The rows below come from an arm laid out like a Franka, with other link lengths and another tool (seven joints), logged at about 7 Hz.
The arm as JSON. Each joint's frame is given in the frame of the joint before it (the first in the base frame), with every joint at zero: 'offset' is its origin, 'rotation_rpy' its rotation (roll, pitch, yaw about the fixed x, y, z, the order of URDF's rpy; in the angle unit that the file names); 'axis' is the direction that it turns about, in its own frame. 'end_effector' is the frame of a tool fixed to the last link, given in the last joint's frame.
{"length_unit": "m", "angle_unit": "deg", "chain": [
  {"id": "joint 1", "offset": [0.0, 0.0, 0.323], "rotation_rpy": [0.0, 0.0, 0.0], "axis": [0.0, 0.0, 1.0]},
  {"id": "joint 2", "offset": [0.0, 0.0, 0.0], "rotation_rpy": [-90.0, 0.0, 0.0], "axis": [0.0, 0.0, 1.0]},
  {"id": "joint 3", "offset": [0.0, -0.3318, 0.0], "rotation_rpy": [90.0, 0.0, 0.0], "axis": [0.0, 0.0, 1.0]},
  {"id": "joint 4", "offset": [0.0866, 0.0, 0.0], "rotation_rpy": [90.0, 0.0, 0.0], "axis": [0.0, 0.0, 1.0]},
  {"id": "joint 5", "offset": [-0.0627, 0.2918, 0.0], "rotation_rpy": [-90.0, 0.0, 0.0], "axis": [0.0, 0.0, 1.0]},
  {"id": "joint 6", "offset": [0.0, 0.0, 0.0], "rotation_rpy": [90.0, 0.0, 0.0], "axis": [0.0, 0.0, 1.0]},
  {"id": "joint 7", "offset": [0.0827, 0.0, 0.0], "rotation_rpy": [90.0, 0.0, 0.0], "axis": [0.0, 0.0, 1.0]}
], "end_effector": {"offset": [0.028, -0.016, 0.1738], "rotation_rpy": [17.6, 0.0, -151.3]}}
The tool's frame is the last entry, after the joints.
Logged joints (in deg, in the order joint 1, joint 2, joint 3, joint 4, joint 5, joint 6, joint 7), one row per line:
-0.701 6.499 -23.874 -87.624 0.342 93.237 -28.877
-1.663 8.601 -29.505 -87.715 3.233 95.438 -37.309
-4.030 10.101 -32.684 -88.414 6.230 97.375 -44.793
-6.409 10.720 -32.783 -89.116 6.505 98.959 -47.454
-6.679 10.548 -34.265 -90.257 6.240 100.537 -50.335
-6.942 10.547 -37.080 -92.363 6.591 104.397 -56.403
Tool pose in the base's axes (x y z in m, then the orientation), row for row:
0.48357 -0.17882 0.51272 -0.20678 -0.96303 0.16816 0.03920
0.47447 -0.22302 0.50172 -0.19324 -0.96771 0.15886 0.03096
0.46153 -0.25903 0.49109 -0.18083 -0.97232 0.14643 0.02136
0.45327 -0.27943 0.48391 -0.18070 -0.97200 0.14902 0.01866
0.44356 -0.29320 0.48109 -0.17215 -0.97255 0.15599 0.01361
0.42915 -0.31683 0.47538 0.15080 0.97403 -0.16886 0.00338
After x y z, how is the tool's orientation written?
As a quaternion, x y z w.
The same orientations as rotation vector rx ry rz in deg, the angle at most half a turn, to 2 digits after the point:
-36.32 -169.15 29.54
-34.11 -170.84 28.04
-32.11 -172.68 26.00
-32.15 -172.91 26.51
-30.72 -173.56 27.84
27.09 174.95 -30.33

